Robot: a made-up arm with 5 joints.
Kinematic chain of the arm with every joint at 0, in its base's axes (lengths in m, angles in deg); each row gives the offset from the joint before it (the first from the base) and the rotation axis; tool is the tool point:
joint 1: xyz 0 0 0.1 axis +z
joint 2: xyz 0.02 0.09 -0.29 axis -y
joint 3: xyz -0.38 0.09 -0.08 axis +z
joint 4: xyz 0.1 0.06 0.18 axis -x
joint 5: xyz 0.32 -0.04 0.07 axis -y
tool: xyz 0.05 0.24 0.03
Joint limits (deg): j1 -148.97..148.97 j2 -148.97..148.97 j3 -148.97..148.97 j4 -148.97..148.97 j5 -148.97..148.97
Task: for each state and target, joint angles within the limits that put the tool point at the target. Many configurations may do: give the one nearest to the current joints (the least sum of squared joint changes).
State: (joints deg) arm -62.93 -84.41 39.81 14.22 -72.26
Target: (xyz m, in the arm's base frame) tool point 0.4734 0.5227 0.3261
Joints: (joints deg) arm -47.86 -69.81 75.24 13.08 -61.89
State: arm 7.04 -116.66 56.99 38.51 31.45
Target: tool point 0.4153 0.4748 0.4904
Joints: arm -18.99 -104.38 96.01 46.30 42.34
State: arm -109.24 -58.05 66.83 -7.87 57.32
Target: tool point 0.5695 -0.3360 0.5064
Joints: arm -87.62 -99.99 104.02 1.49 25.47
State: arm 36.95 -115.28 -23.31 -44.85 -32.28
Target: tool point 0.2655 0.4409 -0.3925
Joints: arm -3.82 -126.00 16.26 -44.84 -27.16
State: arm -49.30 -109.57 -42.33 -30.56 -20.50
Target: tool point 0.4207 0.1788 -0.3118
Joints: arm -32.39 -93.57 -2.53 -21.22 -21.52
